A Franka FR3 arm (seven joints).
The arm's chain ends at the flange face. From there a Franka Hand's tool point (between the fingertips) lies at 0.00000 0.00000 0.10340 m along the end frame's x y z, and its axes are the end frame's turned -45 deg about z.
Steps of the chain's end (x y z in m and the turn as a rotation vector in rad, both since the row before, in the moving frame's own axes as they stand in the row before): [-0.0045, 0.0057, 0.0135, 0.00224, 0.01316, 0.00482]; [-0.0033, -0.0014, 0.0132, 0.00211, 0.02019, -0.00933]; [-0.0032, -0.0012, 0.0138, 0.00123, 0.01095, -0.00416]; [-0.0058, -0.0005, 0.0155, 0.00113, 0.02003, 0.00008]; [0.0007, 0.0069, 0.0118, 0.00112, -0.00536, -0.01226]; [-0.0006, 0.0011, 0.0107, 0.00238, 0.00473, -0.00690]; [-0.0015, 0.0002, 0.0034, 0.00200, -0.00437, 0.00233]
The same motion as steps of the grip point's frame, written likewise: [-0.0061, 0.0016, 0.0135, -0.00772, 0.01089, 0.00482]; [0.0003, -0.0020, 0.0132, -0.01278, 0.01577, -0.00933]; [-0.0005, -0.0024, 0.0138, -0.00687, 0.00861, -0.00416]; [-0.0022, -0.0031, 0.0155, -0.01336, 0.01496, 0.00008]; [-0.0047, 0.0049, 0.0118, 0.00458, -0.00300, -0.01226]; [-0.0007, 0.0005, 0.0107, -0.00166, 0.00503, -0.00690]; [-0.0014, -0.0014, 0.0034, 0.00450, -0.00168, 0.00233]
